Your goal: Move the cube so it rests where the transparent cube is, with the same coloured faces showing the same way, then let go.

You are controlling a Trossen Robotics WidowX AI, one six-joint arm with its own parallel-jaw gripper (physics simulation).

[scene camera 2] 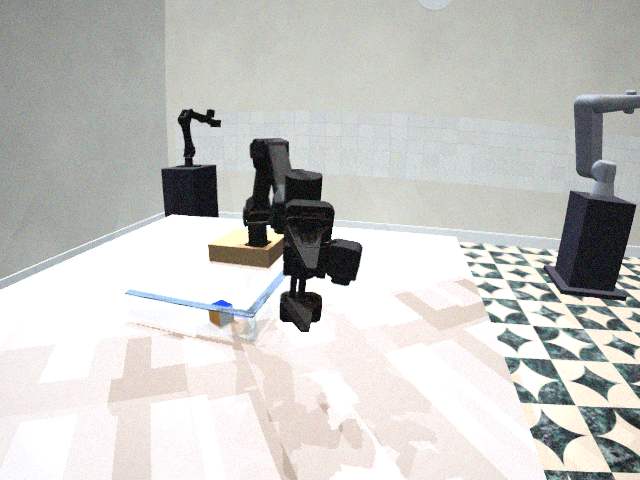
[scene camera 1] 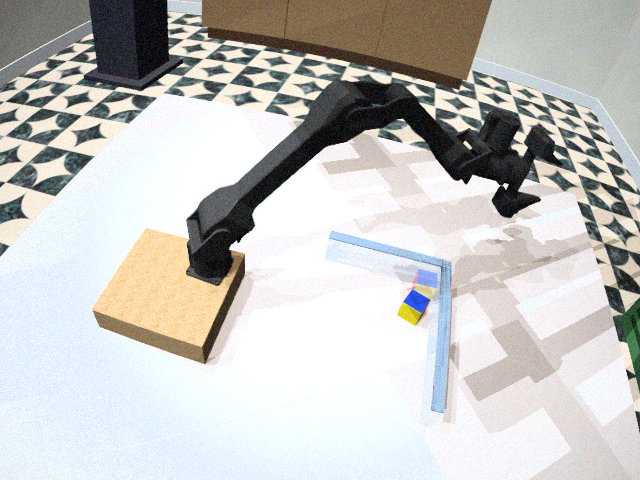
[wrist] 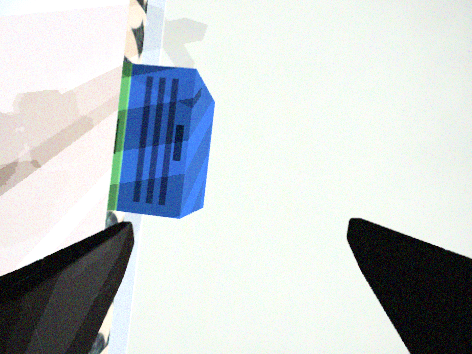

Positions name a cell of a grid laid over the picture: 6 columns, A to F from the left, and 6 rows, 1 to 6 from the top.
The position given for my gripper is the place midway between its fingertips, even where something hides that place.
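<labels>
You'd find my gripper in the wrist view (D4), and it's there in scene camera 1 (F3) and in scene camera 2 (C4) too.
</labels>
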